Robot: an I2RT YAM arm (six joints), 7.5 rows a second.
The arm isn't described. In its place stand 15 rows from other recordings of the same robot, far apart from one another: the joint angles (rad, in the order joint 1, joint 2, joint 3, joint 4, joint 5, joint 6), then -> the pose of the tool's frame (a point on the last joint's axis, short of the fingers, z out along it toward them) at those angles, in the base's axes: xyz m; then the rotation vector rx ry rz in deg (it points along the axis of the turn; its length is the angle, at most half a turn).
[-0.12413, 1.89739, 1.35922, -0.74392, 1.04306, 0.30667] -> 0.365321 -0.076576 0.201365 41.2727 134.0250 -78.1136
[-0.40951, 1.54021, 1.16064, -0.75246, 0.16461, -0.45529] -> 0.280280 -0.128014 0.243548 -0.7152 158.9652 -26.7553
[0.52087, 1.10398, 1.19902, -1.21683, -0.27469, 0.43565] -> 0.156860 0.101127 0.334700 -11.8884 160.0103 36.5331
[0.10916, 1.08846, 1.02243, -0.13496, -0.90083, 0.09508] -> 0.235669 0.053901 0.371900 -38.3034 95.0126 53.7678
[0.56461, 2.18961, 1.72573, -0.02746, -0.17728, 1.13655] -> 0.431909 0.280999 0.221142 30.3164 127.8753 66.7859
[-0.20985, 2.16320, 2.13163, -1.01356, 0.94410, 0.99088] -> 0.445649 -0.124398 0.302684 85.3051 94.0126 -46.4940
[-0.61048, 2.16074, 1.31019, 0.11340, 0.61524, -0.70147] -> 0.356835 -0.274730 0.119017 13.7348 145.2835 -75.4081
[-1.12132, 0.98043, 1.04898, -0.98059, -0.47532, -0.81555] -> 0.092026 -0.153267 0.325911 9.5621 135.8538 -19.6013
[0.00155, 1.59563, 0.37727, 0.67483, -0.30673, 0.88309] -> 0.259804 0.011152 0.112369 43.7563 118.4764 47.9597
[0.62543, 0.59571, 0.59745, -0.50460, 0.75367, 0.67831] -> 0.122859 0.058672 0.273884 28.0431 107.0112 4.7505
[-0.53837, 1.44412, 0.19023, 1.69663, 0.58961, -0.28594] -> 0.173243 -0.126519 0.205663 39.6363 61.3298 -60.0043
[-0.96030, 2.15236, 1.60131, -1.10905, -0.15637, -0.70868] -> 0.231236 -0.320828 0.148211 22.7150 174.6823 15.0997
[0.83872, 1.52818, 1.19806, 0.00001, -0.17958, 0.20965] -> 0.237980 0.274329 0.319263 -42.2611 106.1878 49.6723
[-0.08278, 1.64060, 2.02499, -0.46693, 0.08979, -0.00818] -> 0.350648 -0.032296 0.515329 7.4490 94.5290 -8.2176
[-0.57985, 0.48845, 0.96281, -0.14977, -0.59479, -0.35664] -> 0.074084 -0.024676 0.435672 -21.6659 72.1991 -24.5839
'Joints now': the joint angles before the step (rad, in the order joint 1, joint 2, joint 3, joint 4, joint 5, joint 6). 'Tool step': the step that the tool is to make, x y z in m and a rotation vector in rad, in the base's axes. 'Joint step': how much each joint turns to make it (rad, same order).
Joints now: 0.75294 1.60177 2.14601 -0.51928 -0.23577 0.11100
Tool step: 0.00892 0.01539 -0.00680 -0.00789 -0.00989 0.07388
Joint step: 0.00867 0.04533 0.01222 0.03187 -0.06549 -0.01134
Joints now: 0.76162 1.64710 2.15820 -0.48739 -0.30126 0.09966
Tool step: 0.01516 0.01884 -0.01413 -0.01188 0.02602 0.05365
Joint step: 0.00424 0.06018 0.00778 0.02876 -0.04930 0.01056
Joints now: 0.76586 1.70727 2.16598 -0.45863 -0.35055 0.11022
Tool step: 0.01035 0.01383 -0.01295 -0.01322 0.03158 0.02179
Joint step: 0.00606 0.04088 -0.00154 0.01512 -0.01590 0.01307
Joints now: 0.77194 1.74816 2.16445 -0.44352 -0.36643 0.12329
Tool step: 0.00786 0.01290 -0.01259 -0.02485 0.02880 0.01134
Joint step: 0.00952 0.03880 0.00607 -0.00431 -0.00193 0.00255
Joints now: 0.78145 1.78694 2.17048 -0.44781 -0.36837 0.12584
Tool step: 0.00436 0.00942 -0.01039 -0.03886 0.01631 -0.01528
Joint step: 0.01143 0.02783 0.00856 -0.02477 0.02797 -0.01441
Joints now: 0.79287 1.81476 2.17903 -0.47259 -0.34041 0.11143
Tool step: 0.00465 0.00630 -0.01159 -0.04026 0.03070 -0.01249
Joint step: 0.00417 0.02022 -0.00232 -0.02907 0.01735 -0.00423
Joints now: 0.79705 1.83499 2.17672 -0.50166 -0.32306 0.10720
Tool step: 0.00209 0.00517 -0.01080 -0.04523 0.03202 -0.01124
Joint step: 0.00673 0.01477 -0.00289 -0.03873 0.01925 -0.00526
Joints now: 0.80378 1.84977 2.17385 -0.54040 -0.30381 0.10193
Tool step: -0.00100 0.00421 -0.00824 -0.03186 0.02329 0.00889
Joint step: 0.00890 0.00482 -0.01204 -0.02384 0.00122 -0.00526
